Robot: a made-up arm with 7 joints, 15 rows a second.
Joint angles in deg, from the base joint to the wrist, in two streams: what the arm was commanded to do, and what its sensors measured. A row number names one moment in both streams.
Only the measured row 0 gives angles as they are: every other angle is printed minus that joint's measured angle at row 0.
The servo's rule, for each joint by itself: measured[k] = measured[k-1] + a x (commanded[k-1-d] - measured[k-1]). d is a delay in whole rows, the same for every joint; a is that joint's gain. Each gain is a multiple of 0.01, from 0.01 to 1. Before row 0 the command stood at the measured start. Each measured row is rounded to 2 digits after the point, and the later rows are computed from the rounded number. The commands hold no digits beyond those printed.
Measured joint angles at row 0:
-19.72 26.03 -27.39 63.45 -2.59 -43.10 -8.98
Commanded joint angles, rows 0 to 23:
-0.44 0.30 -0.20 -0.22 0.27 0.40 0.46
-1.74 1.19 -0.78 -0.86 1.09 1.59 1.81
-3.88 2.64 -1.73 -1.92 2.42 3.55 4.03
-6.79 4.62 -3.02 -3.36 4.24 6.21 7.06
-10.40 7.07 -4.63 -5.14 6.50 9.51 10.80
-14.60 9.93 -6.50 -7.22 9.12 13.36 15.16
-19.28 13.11 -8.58 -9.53 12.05 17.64 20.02
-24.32 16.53 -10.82 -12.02 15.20 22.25 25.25
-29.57 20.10 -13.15 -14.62 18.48 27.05 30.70
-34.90 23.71 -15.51 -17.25 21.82 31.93 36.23
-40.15 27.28 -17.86 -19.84 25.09 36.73 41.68
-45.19 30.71 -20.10 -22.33 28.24 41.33 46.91
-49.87 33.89 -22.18 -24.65 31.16 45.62 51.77
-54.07 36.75 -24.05 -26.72 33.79 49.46 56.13
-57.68 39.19 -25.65 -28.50 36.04 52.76 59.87
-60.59 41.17 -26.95 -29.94 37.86 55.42 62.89
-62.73 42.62 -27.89 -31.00 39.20 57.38 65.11
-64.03 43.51 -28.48 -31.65 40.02 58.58 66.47
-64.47 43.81 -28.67 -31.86 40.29 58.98 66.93
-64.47 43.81 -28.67 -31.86 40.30 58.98 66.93
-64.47 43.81 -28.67 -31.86 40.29 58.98 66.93
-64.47 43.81 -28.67 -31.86 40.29 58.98 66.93
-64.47 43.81 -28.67 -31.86 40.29 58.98 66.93
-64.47 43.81 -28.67 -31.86 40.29 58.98 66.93
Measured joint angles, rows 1 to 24:
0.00 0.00 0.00 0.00 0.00 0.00 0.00
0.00 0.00 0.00 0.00 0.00 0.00 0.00
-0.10 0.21 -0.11 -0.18 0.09 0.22 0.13
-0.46 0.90 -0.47 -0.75 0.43 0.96 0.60
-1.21 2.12 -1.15 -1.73 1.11 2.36 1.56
-2.44 3.87 -2.16 -3.10 2.17 4.44 3.10
-4.19 6.11 -3.49 -4.81 3.64 7.18 5.26
-6.48 8.78 -5.12 -6.83 5.50 10.52 8.03
-9.30 11.81 -6.99 -9.10 7.73 14.36 11.39
-12.60 15.11 -9.06 -11.55 10.27 18.62 15.27
-16.33 18.60 -11.27 -14.13 13.06 23.17 19.59
-20.42 22.18 -13.56 -16.75 16.04 27.90 24.25
-24.76 25.75 -15.88 -19.35 19.12 32.67 29.13
-29.25 29.22 -18.16 -21.85 22.22 37.35 34.11
-33.79 32.49 -20.33 -24.20 25.26 41.82 39.05
-38.25 35.47 -22.34 -26.32 28.16 45.95 43.83
-42.52 38.07 -24.13 -28.15 30.84 49.63 48.32
-46.50 40.24 -25.65 -29.65 33.23 52.76 52.40
-50.07 41.91 -26.86 -30.78 35.26 55.25 55.96
-53.14 43.03 -27.73 -31.51 36.88 57.05 58.90
-55.63 43.58 -28.24 -31.80 38.04 58.09 61.15
-57.57 43.74 -28.47 -31.85 38.81 58.57 62.77
-59.09 43.79 -28.58 -31.86 39.31 58.79 63.93
-60.27 43.80 -28.63 -31.86 39.64 58.89 64.77
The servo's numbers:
d 2
a 0.22 0.70 0.54 0.84 0.34 0.54 0.28

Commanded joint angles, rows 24 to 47:
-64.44 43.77 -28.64 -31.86 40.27 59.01 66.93
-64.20 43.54 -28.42 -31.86 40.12 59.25 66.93
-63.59 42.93 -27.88 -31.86 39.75 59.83 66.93
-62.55 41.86 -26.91 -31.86 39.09 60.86 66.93
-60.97 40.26 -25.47 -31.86 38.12 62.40 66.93
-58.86 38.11 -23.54 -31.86 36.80 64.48 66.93
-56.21 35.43 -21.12 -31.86 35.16 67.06 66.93
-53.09 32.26 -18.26 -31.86 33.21 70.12 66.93
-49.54 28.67 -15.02 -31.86 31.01 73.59 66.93
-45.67 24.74 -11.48 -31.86 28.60 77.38 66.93
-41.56 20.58 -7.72 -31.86 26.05 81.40 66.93
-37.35 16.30 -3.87 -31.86 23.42 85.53 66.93
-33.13 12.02 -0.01 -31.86 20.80 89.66 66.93
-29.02 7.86 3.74 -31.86 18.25 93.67 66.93
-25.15 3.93 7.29 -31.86 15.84 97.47 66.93
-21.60 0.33 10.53 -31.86 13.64 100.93 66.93
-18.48 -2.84 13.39 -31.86 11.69 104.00 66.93
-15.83 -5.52 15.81 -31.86 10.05 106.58 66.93
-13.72 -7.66 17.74 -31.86 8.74 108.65 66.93
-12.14 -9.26 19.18 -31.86 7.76 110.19 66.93
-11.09 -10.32 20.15 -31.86 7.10 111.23 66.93
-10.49 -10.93 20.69 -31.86 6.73 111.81 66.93
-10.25 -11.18 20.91 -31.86 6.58 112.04 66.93
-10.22 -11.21 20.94 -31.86 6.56 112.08 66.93
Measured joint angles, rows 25 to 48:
-61.19 43.81 -28.65 -31.86 39.86 58.94 65.37
-61.91 43.81 -28.66 -31.86 40.01 58.96 65.81
-62.47 43.78 -28.65 -31.86 40.10 58.99 66.12
-62.85 43.61 -28.53 -31.86 40.11 59.13 66.35
-63.01 43.13 -28.18 -31.86 39.99 59.51 66.51
-62.91 42.24 -27.49 -31.86 39.68 60.24 66.63
-62.48 40.85 -26.40 -31.86 39.15 61.41 66.71
-61.68 38.93 -24.86 -31.86 38.35 63.07 66.77
-60.48 36.48 -22.84 -31.86 37.27 65.22 66.81
-58.85 33.53 -20.37 -31.86 35.89 67.87 66.84
-56.80 30.13 -17.48 -31.86 34.23 70.96 66.87
-54.35 26.36 -14.24 -31.86 32.32 74.43 66.89
-51.54 22.31 -10.72 -31.86 30.19 78.19 66.90
-48.42 18.10 -7.02 -31.86 27.89 82.15 66.91
-45.06 13.84 -3.23 -31.86 25.48 86.21 66.92
-41.53 9.65 0.53 -31.86 23.02 90.24 66.92
-37.93 5.65 4.18 -31.86 20.58 94.14 66.92
-34.34 1.93 7.61 -31.86 18.22 97.81 66.92
-30.85 -1.41 10.73 -31.86 16.00 101.15 66.92
-27.55 -4.29 13.47 -31.86 13.98 104.08 66.92
-24.51 -6.65 15.78 -31.86 12.20 106.55 66.92
-21.79 -8.48 17.62 -31.86 10.69 108.52 66.92
-19.44 -9.77 18.99 -31.86 9.47 109.98 66.92
-17.47 -10.58 19.91 -31.86 8.54 110.97 66.92

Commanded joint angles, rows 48 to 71:
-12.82 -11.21 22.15 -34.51 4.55 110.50 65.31
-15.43 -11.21 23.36 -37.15 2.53 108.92 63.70
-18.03 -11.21 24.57 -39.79 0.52 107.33 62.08
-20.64 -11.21 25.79 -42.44 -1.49 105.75 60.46
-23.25 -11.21 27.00 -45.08 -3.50 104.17 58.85
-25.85 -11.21 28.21 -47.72 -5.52 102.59 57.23
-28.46 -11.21 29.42 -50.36 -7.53 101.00 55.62
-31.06 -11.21 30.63 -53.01 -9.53 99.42 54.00
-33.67 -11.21 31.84 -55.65 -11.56 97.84 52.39
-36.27 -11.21 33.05 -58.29 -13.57 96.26 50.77
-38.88 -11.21 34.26 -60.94 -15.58 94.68 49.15
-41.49 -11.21 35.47 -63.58 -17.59 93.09 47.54
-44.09 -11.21 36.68 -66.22 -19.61 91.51 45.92
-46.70 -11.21 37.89 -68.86 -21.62 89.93 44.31
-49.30 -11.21 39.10 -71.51 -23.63 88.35 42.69
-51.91 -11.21 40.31 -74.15 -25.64 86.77 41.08
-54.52 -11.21 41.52 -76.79 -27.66 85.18 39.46
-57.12 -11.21 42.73 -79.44 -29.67 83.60 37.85
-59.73 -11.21 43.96 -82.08 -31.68 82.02 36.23
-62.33 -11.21 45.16 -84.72 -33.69 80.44 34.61
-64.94 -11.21 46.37 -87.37 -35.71 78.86 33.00
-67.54 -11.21 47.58 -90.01 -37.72 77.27 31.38
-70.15 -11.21 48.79 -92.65 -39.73 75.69 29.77
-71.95 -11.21 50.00 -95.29 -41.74 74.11 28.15
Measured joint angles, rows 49 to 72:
-15.88 -11.00 20.45 -31.86 7.87 111.55 66.92
-14.63 -11.15 20.71 -31.86 7.42 111.84 66.92
-14.23 -11.19 21.49 -34.09 6.44 111.12 66.47
-14.49 -11.20 22.50 -36.66 5.11 109.93 65.69
-15.27 -11.21 23.62 -39.29 3.55 108.53 64.68
-16.45 -11.21 24.79 -41.94 1.84 107.03 63.50
-17.95 -11.21 25.98 -44.58 0.02 105.49 62.20
-19.69 -11.21 27.18 -47.22 -1.86 103.92 60.81
-21.62 -11.21 28.39 -49.86 -3.79 102.34 59.36
-23.70 -11.21 29.60 -52.51 -5.74 100.76 57.86
-25.89 -11.21 30.81 -55.15 -7.72 99.18 56.33
-28.17 -11.21 32.02 -57.79 -9.71 97.60 54.77
-30.53 -11.21 33.23 -60.44 -11.71 96.02 53.20
-32.94 -11.21 34.44 -63.08 -13.71 94.44 51.62
-35.39 -11.21 35.65 -65.72 -15.72 92.86 50.02
-37.88 -11.21 36.86 -68.36 -17.73 91.28 48.42
-40.39 -11.21 38.07 -71.01 -19.74 89.70 46.82
-42.92 -11.21 39.28 -73.65 -21.75 88.12 45.21
-45.47 -11.21 40.49 -76.29 -23.76 86.53 43.60
-48.03 -11.21 41.70 -78.94 -25.77 84.95 41.99
-50.60 -11.21 42.92 -81.58 -27.78 83.37 40.38
-53.18 -11.21 44.13 -84.22 -29.79 81.79 38.76
-55.77 -11.21 45.34 -86.87 -31.80 80.21 37.15
-58.36 -11.21 46.55 -89.51 -33.81 78.62 35.53

